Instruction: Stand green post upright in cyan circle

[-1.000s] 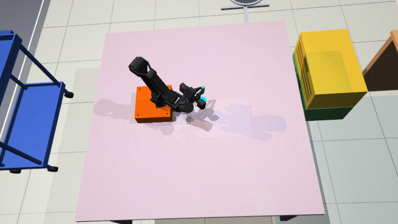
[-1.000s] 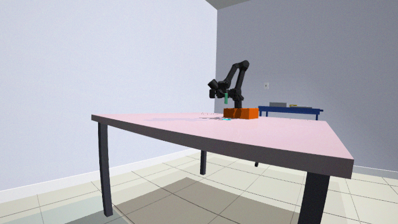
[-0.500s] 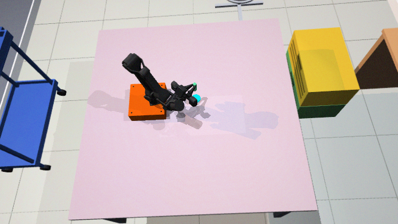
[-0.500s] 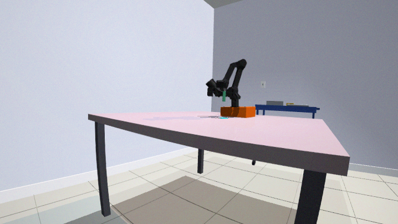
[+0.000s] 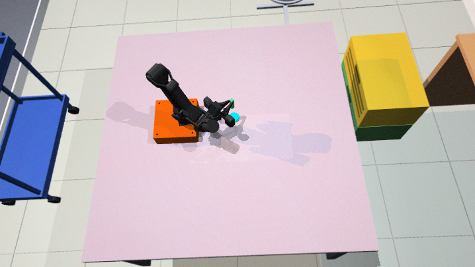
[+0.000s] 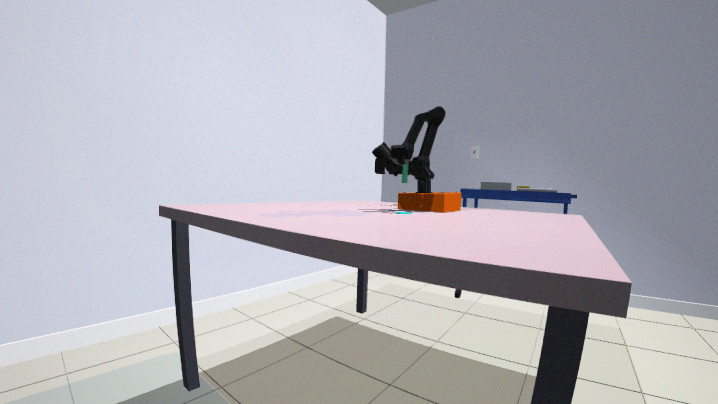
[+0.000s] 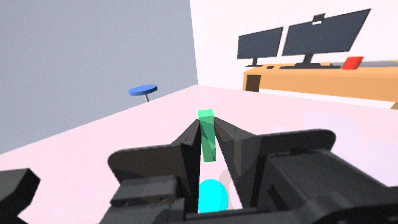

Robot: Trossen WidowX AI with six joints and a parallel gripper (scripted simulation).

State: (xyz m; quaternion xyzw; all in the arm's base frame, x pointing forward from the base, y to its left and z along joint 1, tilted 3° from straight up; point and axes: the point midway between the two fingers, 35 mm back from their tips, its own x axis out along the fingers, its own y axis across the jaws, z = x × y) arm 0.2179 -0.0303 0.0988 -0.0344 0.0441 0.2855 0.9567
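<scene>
The cyan circle lies 160 mm below my gripper tip. Round my gripper tip: green post: 20 mm below.
</scene>
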